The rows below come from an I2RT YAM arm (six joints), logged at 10 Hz.
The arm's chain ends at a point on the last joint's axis. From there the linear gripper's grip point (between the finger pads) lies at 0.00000 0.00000 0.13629 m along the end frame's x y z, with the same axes.
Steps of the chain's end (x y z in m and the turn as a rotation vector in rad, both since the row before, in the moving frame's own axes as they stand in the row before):
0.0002 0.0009 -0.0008 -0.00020 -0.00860 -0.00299
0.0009 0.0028 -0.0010 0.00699 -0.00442 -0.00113
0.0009 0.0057 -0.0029 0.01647 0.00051 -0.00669
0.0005 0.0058 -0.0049 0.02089 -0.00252 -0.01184
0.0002 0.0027 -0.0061 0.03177 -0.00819 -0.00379
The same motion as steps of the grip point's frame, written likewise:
-0.0010 0.0009 -0.0008 -0.00020 -0.00860 -0.00299
0.0003 0.0018 -0.0010 0.00699 -0.00442 -0.00113
0.0010 0.0035 -0.0029 0.01647 0.00051 -0.00669
0.0001 0.0030 -0.0049 0.02089 -0.00252 -0.01184
-0.0009 -0.0016 -0.0062 0.03177 -0.00819 -0.00379

